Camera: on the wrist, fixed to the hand. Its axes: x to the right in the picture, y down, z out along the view.
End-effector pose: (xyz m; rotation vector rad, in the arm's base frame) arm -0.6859 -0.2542 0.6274 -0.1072 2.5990 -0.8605
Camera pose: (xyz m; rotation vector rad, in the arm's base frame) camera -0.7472 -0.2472 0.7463 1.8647 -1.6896 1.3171
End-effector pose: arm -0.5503 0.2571 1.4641 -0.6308 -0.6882 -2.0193
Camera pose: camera -0.6342 0.2020 1.3754 -0.3712 1.1763 2.3671
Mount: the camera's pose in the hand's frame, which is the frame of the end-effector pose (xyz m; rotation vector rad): 0.0136 -0.0674 -0.1150 0.2465 0.1676 -1.6113
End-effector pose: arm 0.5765 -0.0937 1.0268 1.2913 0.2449 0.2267
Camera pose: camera 0.5564 -0.0017 0.9315 0.9655 1.3755 -1.0958
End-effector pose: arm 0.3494 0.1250 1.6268 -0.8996 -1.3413 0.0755
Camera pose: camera 0.4222 0.0275 1.6829 0.5359 -1.5009 -1.0201
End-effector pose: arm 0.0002 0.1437 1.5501 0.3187 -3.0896 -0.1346
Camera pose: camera 0.0053 0.0657 1.6589 2.4128 -1.8603 0.2312
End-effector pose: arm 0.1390 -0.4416 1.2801 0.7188 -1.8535 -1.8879
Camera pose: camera 0.2033 -0.5381 1.2130 -1.8949 0.8563 1.3391
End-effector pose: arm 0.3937 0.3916 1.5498 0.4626 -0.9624 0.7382
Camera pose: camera 0.5136 0.4261 1.5010 1.1385 -0.1155 -0.5841
